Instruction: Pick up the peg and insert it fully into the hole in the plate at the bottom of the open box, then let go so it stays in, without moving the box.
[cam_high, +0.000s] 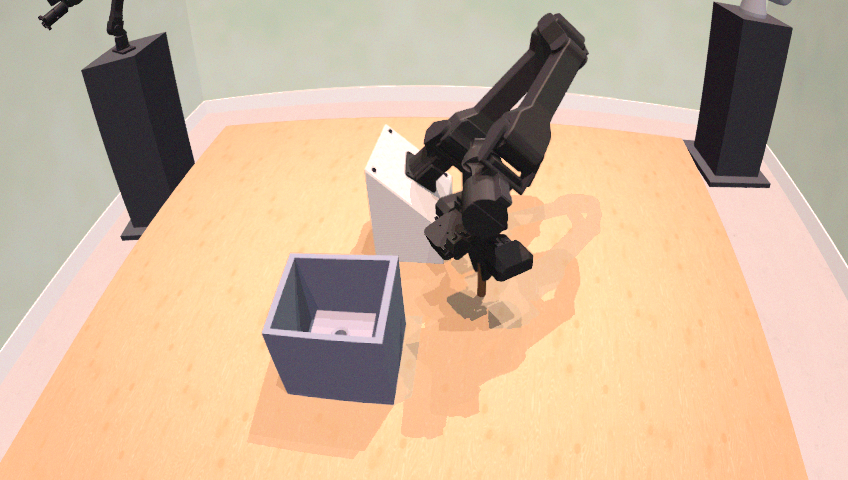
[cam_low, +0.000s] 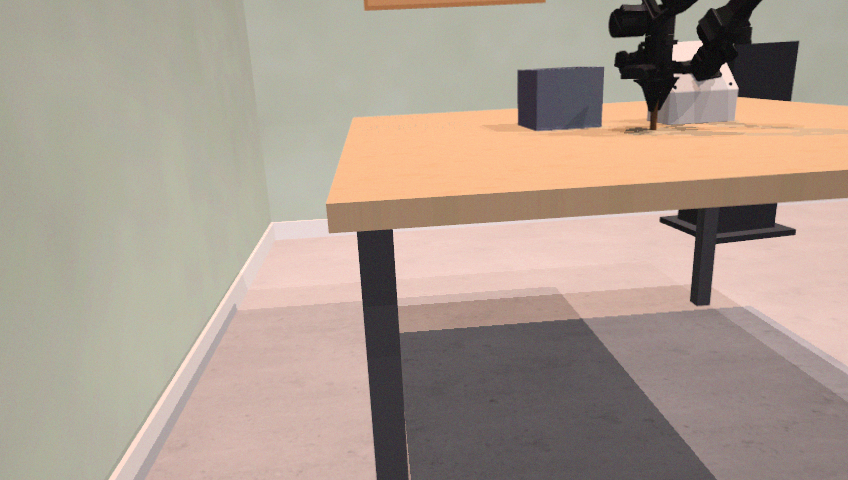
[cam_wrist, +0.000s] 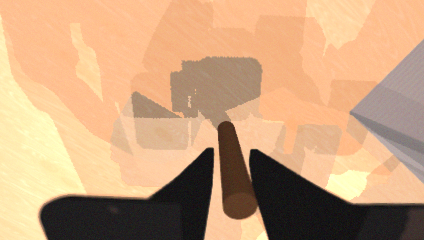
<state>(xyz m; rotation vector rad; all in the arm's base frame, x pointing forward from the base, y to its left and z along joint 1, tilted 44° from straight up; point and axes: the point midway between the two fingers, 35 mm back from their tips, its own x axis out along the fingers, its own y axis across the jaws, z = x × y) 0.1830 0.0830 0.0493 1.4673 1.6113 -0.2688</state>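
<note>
The pale plate is 130 mm ahead of my hand, 200 mm to the right of it and 30 mm below it. Round my hand: brown peg: 40 mm below.
</note>
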